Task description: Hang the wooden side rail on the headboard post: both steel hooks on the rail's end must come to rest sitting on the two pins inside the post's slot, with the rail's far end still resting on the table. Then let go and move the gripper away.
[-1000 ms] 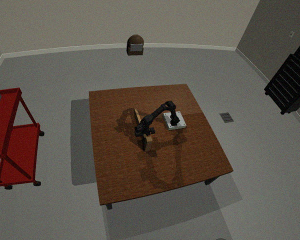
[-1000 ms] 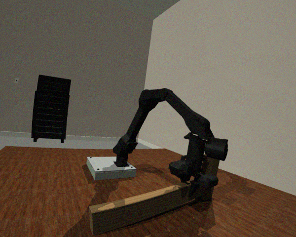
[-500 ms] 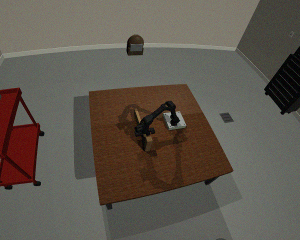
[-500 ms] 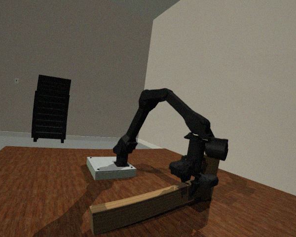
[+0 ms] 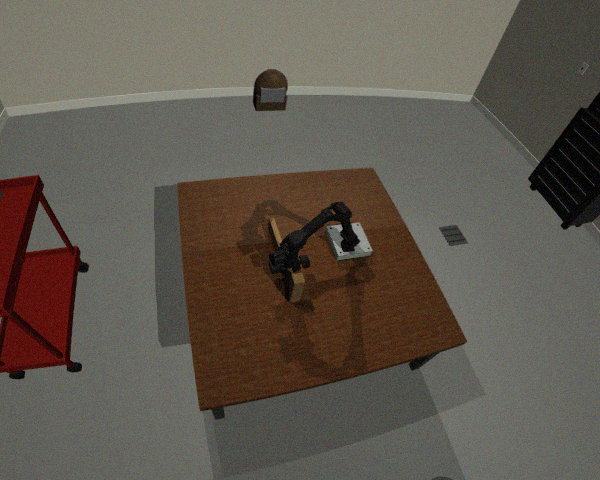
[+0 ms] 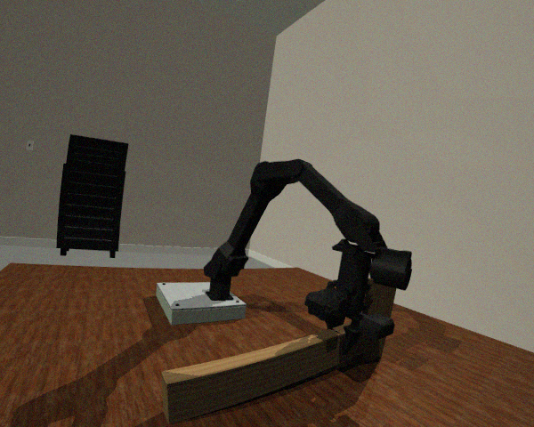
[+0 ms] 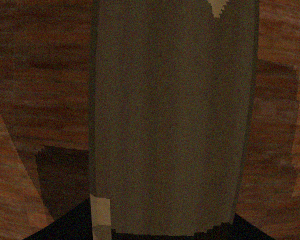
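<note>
The headboard post lies 1 cm behind my gripper tip, 11 cm to the left of it and 4 cm above it.
</note>
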